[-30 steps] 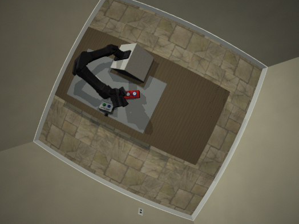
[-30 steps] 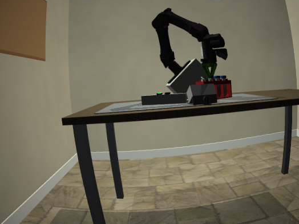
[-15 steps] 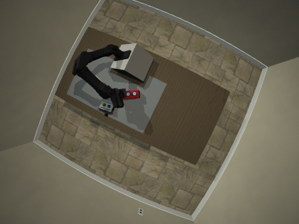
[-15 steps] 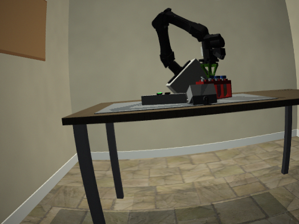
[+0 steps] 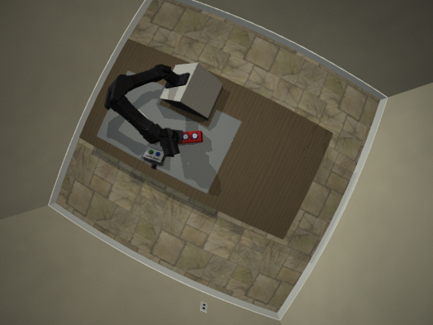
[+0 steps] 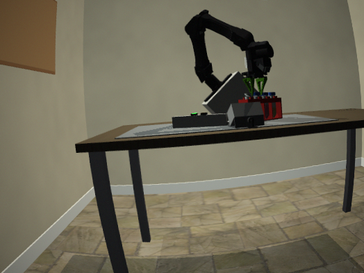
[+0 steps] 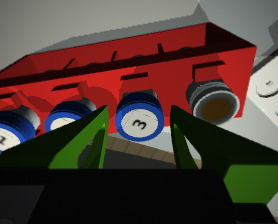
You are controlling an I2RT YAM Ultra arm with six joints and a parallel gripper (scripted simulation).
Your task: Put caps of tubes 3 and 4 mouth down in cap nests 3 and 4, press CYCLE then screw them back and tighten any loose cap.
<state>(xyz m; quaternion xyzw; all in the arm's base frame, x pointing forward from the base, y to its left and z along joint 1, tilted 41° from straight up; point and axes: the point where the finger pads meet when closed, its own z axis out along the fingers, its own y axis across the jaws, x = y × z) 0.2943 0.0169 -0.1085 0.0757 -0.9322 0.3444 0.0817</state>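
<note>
Now: the cap 3 right at my hand. From my hand the other things lie so: blue key (13 cm ahead, 10 cm to the right, 5 cm below); cap 1 (4 cm behind, 10 cm to the left); cap 2 (2 cm behind, 5 cm to the left).
</note>
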